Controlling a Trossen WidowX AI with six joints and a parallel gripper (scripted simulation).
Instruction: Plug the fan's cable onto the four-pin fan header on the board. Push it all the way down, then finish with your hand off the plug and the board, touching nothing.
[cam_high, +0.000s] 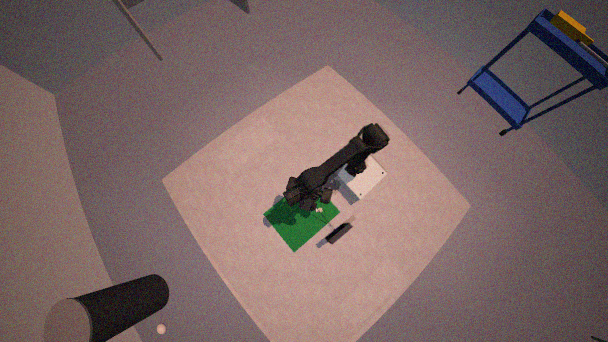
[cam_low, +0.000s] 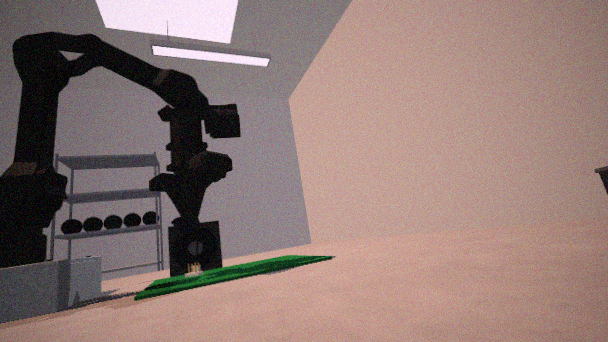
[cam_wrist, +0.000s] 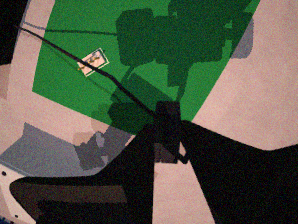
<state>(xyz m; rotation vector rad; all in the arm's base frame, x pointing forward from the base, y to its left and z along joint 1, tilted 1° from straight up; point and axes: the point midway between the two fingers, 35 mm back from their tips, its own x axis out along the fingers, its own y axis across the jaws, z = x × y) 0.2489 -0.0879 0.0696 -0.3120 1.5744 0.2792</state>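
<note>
Right now the green board is 120 mm below my gripper tip, 80 mm ahead of it and 30 mm to the left of it. The rest, counted from my gripper tip: black fan: 220 mm to the left, 50 mm below, 50 mm ahead; then dark plug: 10 mm to the right, 10 mm below, 10 mm behind.
</note>
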